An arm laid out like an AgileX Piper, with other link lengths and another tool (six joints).
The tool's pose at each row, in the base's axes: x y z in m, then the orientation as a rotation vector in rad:
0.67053, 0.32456, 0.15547, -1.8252, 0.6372, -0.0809
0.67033, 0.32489, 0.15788, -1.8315, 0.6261, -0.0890
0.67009, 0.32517, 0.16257, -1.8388, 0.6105, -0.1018
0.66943, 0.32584, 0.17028, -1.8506, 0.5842, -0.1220
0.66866, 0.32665, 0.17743, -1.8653, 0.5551, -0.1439
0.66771, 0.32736, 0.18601, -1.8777, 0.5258, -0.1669
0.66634, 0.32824, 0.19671, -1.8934, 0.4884, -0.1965
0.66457, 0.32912, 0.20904, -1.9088, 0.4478, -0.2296
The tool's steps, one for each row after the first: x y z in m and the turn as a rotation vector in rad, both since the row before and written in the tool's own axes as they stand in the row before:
-0.00093, -0.00216, -0.00064, -0.0022, 0.0003, -0.0128
-0.00147, -0.00420, -0.00151, -0.0014, 0.0012, -0.0182
-0.00261, -0.00690, -0.00242, -0.0024, 0.0011, -0.0299
-0.00245, -0.00646, -0.00215, -0.0046, 0.0011, -0.0332
-0.00259, -0.00776, -0.00286, -0.0026, 0.0017, -0.0333
-0.00306, -0.00971, -0.00366, -0.0037, 0.0025, -0.0425
-0.00315, -0.01123, -0.00446, -0.0031, 0.0035, -0.0462

